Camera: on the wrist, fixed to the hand. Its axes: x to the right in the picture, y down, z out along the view.
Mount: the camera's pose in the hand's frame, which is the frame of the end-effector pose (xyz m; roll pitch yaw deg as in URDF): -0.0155 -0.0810 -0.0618 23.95 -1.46 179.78
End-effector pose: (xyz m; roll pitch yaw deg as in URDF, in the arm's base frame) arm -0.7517 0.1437 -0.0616 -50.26 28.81 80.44
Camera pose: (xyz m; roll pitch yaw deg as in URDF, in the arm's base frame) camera -0.6542 0.1246 -0.0342 74.92 -29.57 -101.01
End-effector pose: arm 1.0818 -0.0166 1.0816 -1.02 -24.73 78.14
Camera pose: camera 1.1644 -0.0225 1.0203 24.86 23.27 -102.13
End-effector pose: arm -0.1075 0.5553 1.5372 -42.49 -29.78 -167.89
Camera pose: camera -0.1112 0.6583 1.5374 65.80 28.85 10.80
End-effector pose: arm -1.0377 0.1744 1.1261 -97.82 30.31 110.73
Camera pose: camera -1.0018 0.2215 1.2105 122.59 -29.88 -70.90
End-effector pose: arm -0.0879 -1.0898 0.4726 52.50 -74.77 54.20
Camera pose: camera -0.0326 -1.0135 0.4309 -25.04 73.68 -122.15
